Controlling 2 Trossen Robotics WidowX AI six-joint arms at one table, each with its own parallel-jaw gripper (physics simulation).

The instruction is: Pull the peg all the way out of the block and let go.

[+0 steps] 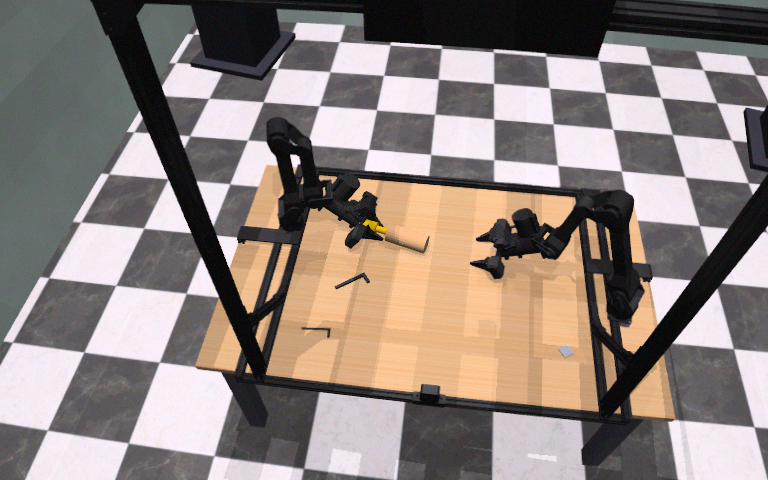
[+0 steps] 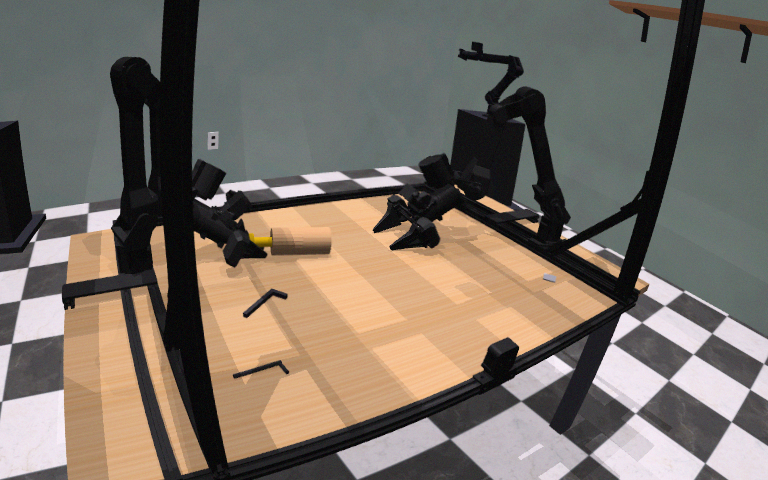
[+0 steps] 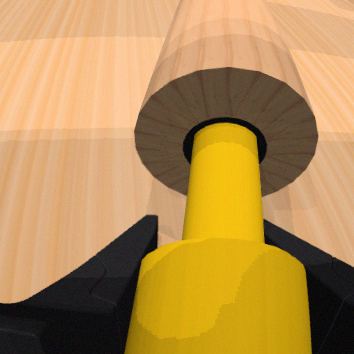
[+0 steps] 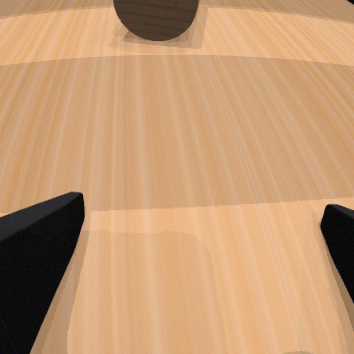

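Pixels of known places: left gripper, between the fingertips: [image 1: 384, 235] [image 2: 264, 252] [image 3: 202, 227]; right gripper, between the fingertips: [image 1: 473, 251] [image 2: 381, 239] [image 4: 207, 211]; left arm's base, origin of its link: [image 1: 291, 225] [image 2: 135, 269]; right arm's base, origin of its link: [image 1: 619, 311] [image 2: 548, 238].
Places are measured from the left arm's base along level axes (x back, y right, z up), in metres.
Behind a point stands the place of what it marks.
The yellow peg [image 1: 372, 225] @(z 0.028, x -0.244, y -0.051 m) [image 2: 261, 241] @(z 0.016, x -0.270, y -0.047 m) [image 3: 220, 295] @(z 0.029, x -0.245, y -0.062 m) has a wide handle and a narrower shaft. The shaft enters the dark-rimmed hole in the end of the block, a pale wooden cylinder [image 1: 408, 239] @(z 0.030, x -0.361, y -0.030 m) [image 2: 301, 240] @(z 0.023, x -0.349, y -0.024 m) [image 3: 225, 50] @(z 0.039, x -0.302, y -0.059 m) [image 4: 157, 17] @(z -0.002, x -0.412, y -0.046 m) lying on its side. Part of the shaft shows outside the hole; its inner end is hidden. My left gripper [image 1: 380, 229] @(z -0.014, x -0.278, y -0.057 m) [image 2: 257, 240] @(z -0.014, x -0.278, y -0.057 m) [image 3: 202, 227] @(z -0.014, x -0.278, y -0.057 m) is shut on the peg's handle. My right gripper [image 1: 474, 251] @(z -0.015, x -0.548, y -0.077 m) [image 2: 382, 239] @(z -0.015, x -0.548, y -0.077 m) [image 4: 207, 211] @(z -0.015, x -0.548, y -0.077 m) is open and empty, low over the table, apart from the block's far end.
One black L-shaped key [image 1: 350, 281] @(z -0.013, x -0.236, y 0.132 m) [image 2: 258, 303] @(z -0.012, x -0.231, y 0.136 m) lies in front of the left gripper, another key [image 1: 316, 328] @(z -0.013, x -0.199, y 0.302 m) [image 2: 256, 369] @(z -0.014, x -0.196, y 0.304 m) nearer the front. A small grey tile [image 1: 566, 351] @(z -0.017, x -0.852, y 0.173 m) [image 2: 549, 277] @(z -0.016, x -0.850, y 0.172 m) lies at the right. A black box [image 1: 429, 392] @(z 0.034, x -0.537, y 0.409 m) [image 2: 500, 356] @(z 0.029, x -0.521, y 0.416 m) sits on the front rail.
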